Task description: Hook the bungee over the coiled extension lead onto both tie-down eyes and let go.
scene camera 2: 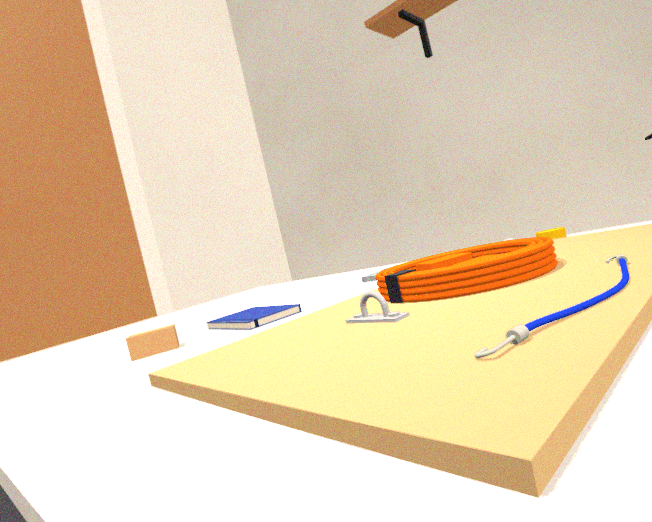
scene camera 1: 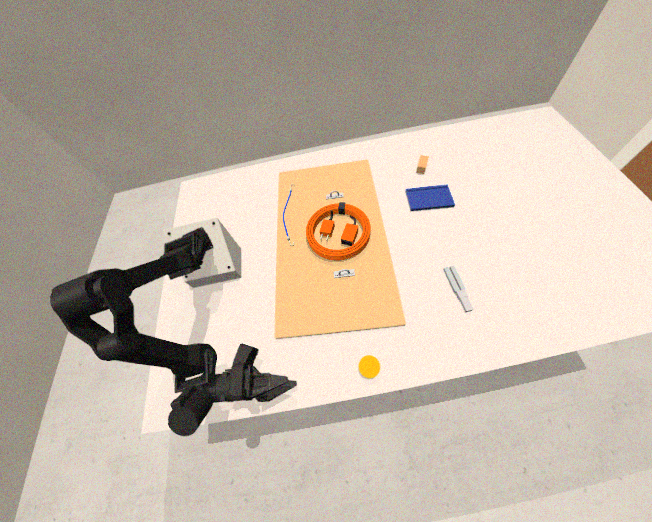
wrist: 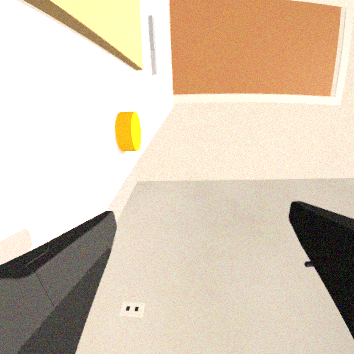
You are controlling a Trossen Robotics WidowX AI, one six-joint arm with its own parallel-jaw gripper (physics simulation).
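Frame: origin at the arm's base, x ahead, y left, z up, level; centimetres.
Where they show: gripper, fingertip midpoint: (scene camera 1: 292,381) (wrist: 202,214); arm's base, origin of the base link: (scene camera 1: 198,241).
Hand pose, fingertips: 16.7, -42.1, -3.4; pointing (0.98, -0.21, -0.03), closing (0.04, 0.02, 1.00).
Things, the pixels of their top centre, and the offset from my fingertips, as dx, dy, dz. Level surfaces: height alone.
- blue bungee, middle of its top: (scene camera 2: 595,284) +8.7, +51.8, -7.3
- wooden board, its level: dz -7.9
- orange coiled extension lead, middle of its top: (scene camera 2: 457,255) (scene camera 1: 337,227) +22.3, +37.7, -4.9
- yellow disc, middle of its top: (wrist: 136,130) (scene camera 2: 549,230) (scene camera 1: 369,366) +16.8, -1.6, -7.2
- grey tool, middle of its top: (wrist: 155,45) (scene camera 1: 459,287) +46.6, +9.2, -7.9
- blue book, middle of its top: (scene camera 2: 251,313) (scene camera 1: 429,196) +54.8, +40.3, -7.9
- small wooden block, middle of its top: (scene camera 2: 151,331) (scene camera 1: 423,161) +59.6, +54.3, -6.1
A blue bungee (scene camera 1: 284,215) (scene camera 2: 577,307) with a metal hook at each end lies on the wooden board (scene camera 1: 315,309) (scene camera 2: 348,396), beside the coil and off both eyes. The orange coiled extension lead (scene camera 1: 311,247) (scene camera 2: 468,282) lies flat on the board between two tie-down eyes. One eye (scene camera 1: 334,195) (scene camera 2: 374,307) is at the coil's far side in scene camera 1, the other eye (scene camera 1: 343,273) at its near side. My gripper (scene camera 1: 293,384) (wrist: 202,214) is open and empty, near the table's front edge, apart from the board and bungee.
A yellow disc (scene camera 1: 368,367) (scene camera 2: 551,233) (wrist: 128,131) lies in front of the board. A grey tool (scene camera 1: 457,288) (wrist: 152,45), a blue book (scene camera 1: 429,197) (scene camera 2: 254,317) and a small wooden block (scene camera 1: 422,164) (scene camera 2: 152,342) lie beyond the board's right side in scene camera 1.
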